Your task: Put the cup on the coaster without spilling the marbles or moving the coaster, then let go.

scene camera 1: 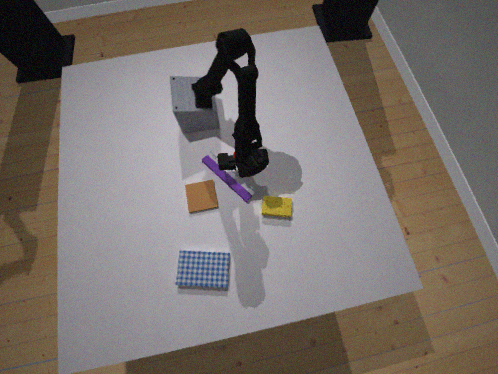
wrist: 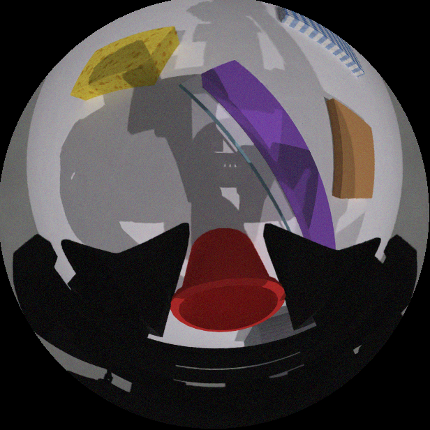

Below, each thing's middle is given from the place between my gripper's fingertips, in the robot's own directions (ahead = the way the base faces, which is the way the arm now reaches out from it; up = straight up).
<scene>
Right now my hand is 20 mm short of the purple bar (wrist: 256,122), 60 mm to the left of it and 10 mm above it. The rest, counted from my hand: square orange-brown coaster (scene camera 1: 201,196) (90 mm ahead, 180 mm to the right, 10 mm below); then red cup (wrist: 226,287) (30 mm behind, 20 mm above).
</scene>
